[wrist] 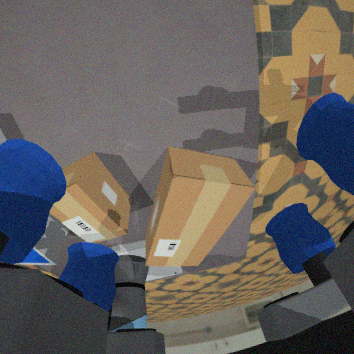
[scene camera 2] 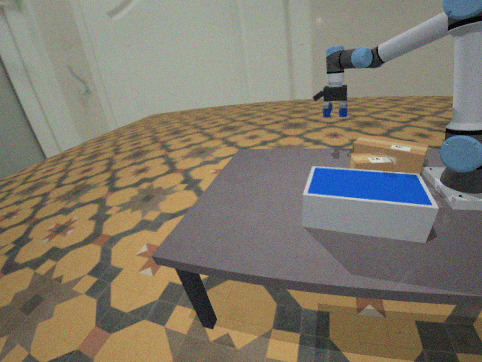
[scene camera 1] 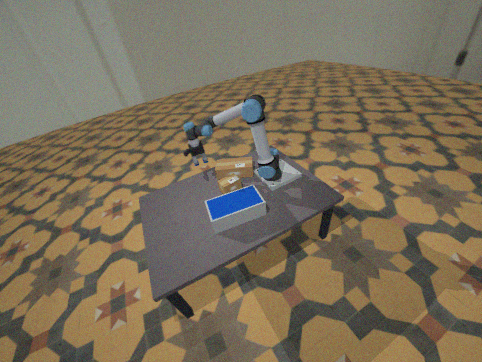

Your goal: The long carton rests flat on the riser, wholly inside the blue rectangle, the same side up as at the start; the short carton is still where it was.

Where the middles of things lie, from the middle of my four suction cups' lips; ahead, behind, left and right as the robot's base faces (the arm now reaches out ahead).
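Labels:
Position of my suction cup relative to the riser with blue rectangle (scene camera 2: 396, 205): 190 mm above it, 440 mm to the right of it, 120 mm past it.

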